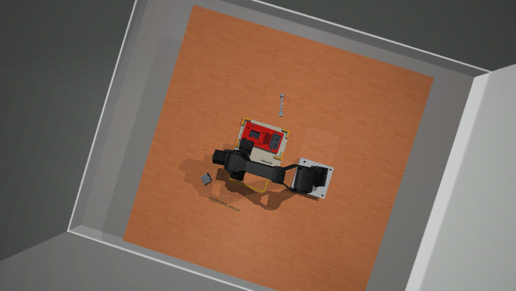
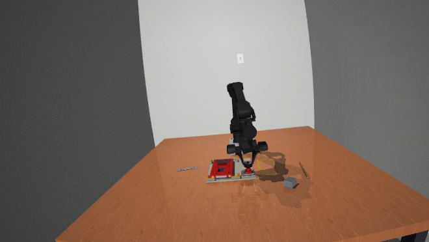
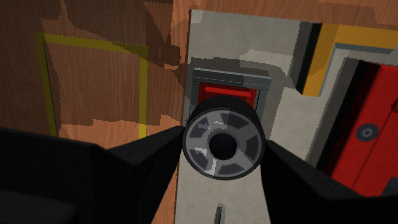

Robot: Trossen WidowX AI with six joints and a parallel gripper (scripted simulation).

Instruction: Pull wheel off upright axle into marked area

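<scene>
The axle lies 10 mm below my gripper tip. Also, from my gripper tip: wheel: right at my gripper tip; thin dark rod: 20 mm ahead, 270 mm to the left, 40 mm below.
</scene>
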